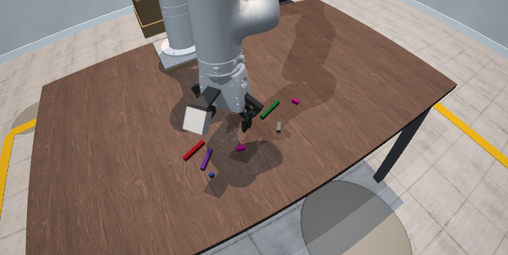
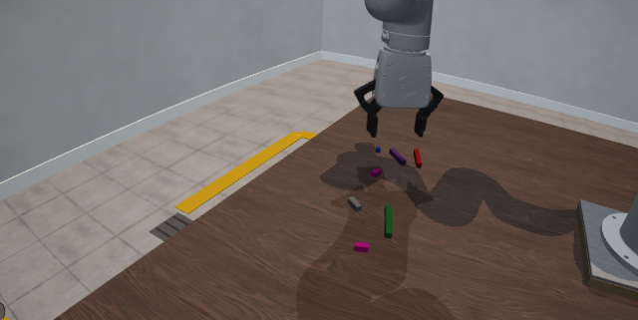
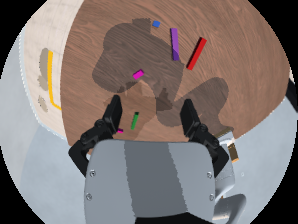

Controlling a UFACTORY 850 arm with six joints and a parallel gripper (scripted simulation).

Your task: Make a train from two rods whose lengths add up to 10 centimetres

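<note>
Now: the red rod 3 cm behind my hand, 10 cm to the right of it and 9 cm below it. Also, from my hand: grey rod: 2 cm ahead, 13 cm to the left, 9 cm below; then purple rod: 1 cm ahead, 8 cm to the right, 9 cm below; then small blue rod: 6 cm ahead, 9 cm to the right, 9 cm below.
</note>
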